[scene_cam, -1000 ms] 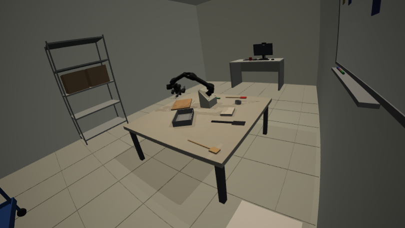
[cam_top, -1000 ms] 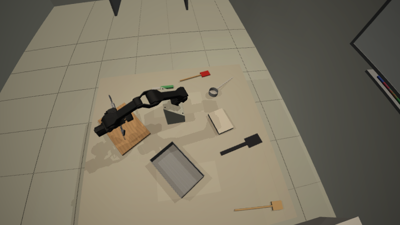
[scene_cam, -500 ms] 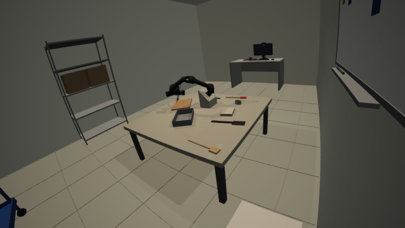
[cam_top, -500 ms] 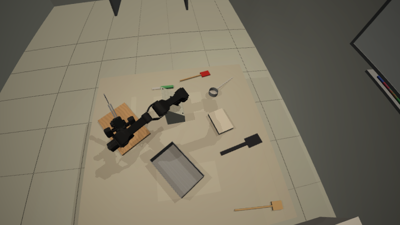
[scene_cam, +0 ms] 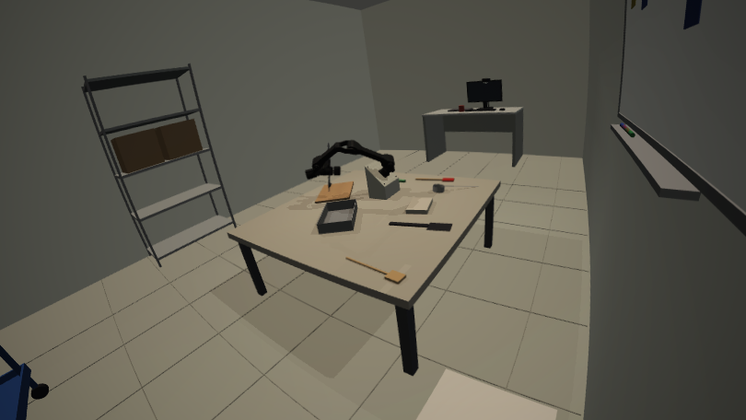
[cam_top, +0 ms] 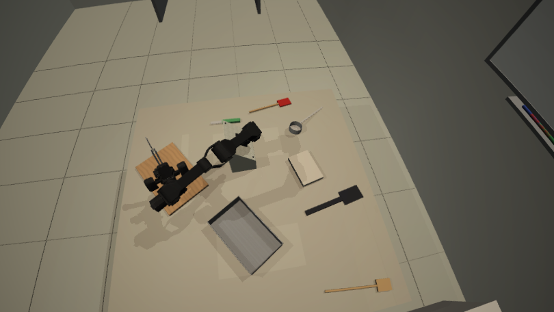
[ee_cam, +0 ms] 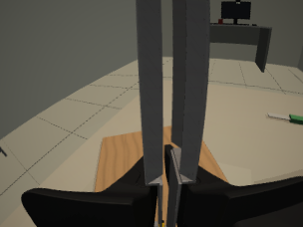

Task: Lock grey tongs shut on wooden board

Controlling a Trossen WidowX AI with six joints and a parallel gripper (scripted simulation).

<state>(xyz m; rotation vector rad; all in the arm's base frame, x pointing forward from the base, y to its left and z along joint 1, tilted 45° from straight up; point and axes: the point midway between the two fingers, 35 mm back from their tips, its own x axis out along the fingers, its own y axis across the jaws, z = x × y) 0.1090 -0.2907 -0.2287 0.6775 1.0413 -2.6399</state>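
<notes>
My gripper tip is now 30 mm past the wooden board, 20 mm to the left of it and 170 mm above it. The rest, counted from my gripper tip: roasting tin 350 mm ahead, 310 mm to the left, 150 mm below; block 80 mm ahead, 690 mm to the left, 160 mm below; green-handled tool 340 mm behind, 300 mm to the left, 170 mm below.
</notes>
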